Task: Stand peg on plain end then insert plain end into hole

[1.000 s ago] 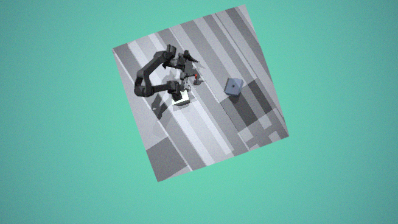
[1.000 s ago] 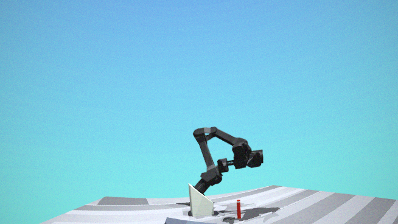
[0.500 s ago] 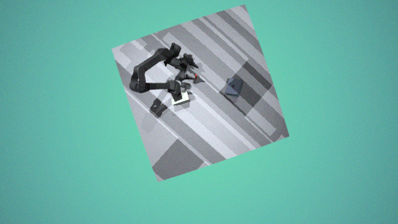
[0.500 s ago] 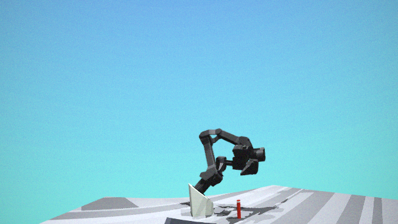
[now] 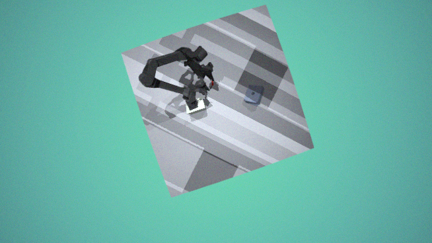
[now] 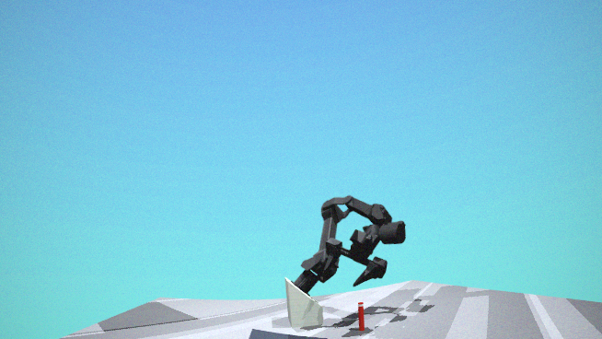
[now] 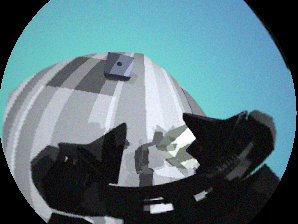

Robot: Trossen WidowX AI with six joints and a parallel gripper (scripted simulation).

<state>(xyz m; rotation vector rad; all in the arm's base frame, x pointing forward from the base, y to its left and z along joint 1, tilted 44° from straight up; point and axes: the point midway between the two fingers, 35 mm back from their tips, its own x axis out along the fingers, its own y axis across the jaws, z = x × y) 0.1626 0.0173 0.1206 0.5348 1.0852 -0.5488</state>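
Now: gripper tip 10 cm above the red peg, 5 cm to the right of it and 3 cm short of it. Round my gripper tip: sloped blue-grey panel (28 cm ahead, 17 cm to the right, 10 cm below).
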